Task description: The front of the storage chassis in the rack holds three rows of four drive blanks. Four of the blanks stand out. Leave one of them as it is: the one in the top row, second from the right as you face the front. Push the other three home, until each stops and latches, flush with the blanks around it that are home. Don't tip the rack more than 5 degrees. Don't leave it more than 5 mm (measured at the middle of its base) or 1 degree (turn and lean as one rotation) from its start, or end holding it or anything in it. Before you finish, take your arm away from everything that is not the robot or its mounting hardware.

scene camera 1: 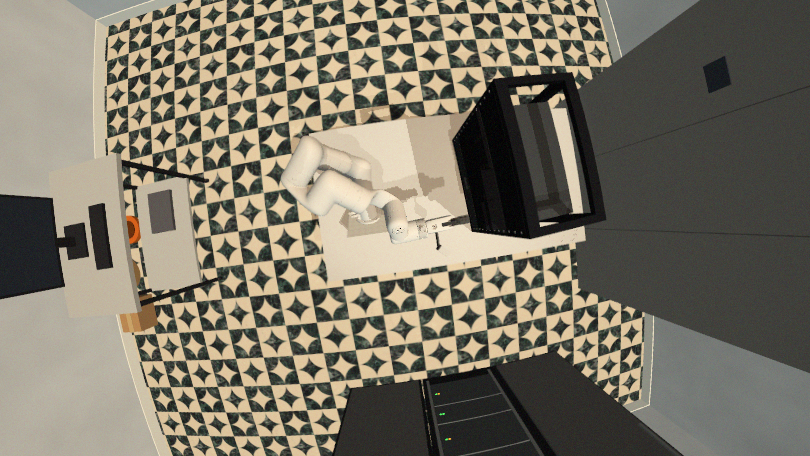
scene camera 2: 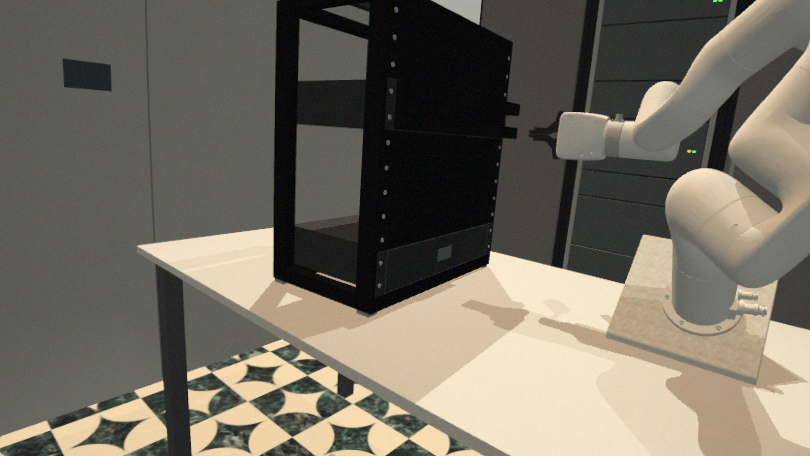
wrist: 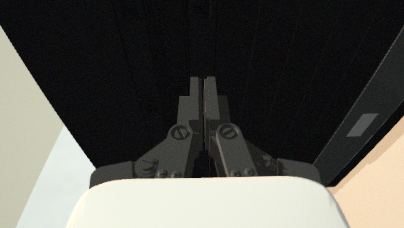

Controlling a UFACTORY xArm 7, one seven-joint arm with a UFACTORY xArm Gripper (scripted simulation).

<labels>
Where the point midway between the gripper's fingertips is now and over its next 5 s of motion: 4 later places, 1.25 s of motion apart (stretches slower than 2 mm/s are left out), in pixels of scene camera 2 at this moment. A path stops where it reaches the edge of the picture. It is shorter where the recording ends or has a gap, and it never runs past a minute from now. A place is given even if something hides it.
My gripper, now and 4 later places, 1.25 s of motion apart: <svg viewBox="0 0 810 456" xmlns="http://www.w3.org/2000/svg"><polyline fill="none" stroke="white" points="530,133 510,132 503,132 498,131 499,131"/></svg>
</labels>
